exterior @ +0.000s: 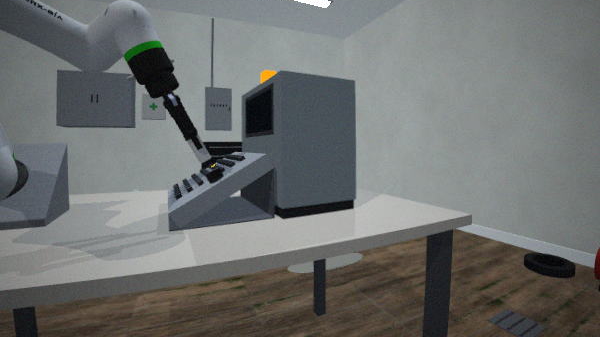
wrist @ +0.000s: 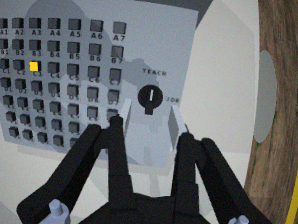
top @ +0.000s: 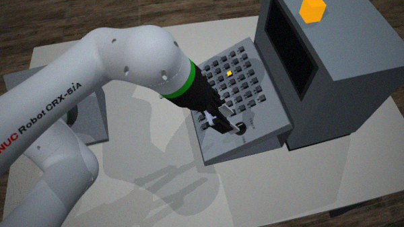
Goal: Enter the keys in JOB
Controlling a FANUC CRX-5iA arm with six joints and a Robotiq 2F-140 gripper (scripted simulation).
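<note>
Now: hand 4 cm short of the selector knob, 1 cm to the right of it and 7 cm above it. From my hand the other things lie so: grey keypad (4 cm ahead, 12 cm to the left, 11 cm below).
</note>
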